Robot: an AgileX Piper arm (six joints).
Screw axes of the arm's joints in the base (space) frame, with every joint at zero. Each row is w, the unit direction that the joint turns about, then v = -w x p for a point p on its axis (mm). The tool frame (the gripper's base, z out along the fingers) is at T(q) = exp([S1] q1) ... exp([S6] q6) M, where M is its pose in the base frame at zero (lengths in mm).
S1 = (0, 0, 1, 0, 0, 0)
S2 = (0, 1, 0, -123, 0, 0)
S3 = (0, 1, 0, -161.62, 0, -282.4)
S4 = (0.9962, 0, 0.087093, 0, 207.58, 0)
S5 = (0, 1, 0, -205.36, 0, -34.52)
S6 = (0.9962, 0, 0.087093, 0, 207.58, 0)
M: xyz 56.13 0 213.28 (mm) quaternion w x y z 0.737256 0 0.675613 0
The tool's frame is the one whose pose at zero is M.
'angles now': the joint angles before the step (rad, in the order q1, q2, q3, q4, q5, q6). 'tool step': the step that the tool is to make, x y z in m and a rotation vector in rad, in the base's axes. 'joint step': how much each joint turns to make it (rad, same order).
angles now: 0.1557 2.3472 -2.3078 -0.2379 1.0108 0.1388
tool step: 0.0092 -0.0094 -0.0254 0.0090 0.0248 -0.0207
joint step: -0.0219 0.0500 0.0001 0.0091 -0.0263 0.0064
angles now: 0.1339 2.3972 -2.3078 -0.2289 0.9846 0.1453
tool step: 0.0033 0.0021 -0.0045 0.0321 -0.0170 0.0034
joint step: -0.0015 0.0107 -0.0004 0.0283 -0.0318 0.0021
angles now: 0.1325 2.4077 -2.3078 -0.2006 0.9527 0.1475
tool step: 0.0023 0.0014 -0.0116 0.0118 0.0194 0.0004
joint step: 0.0000 0.0217 -0.0004 0.0142 -0.0037 0.0000
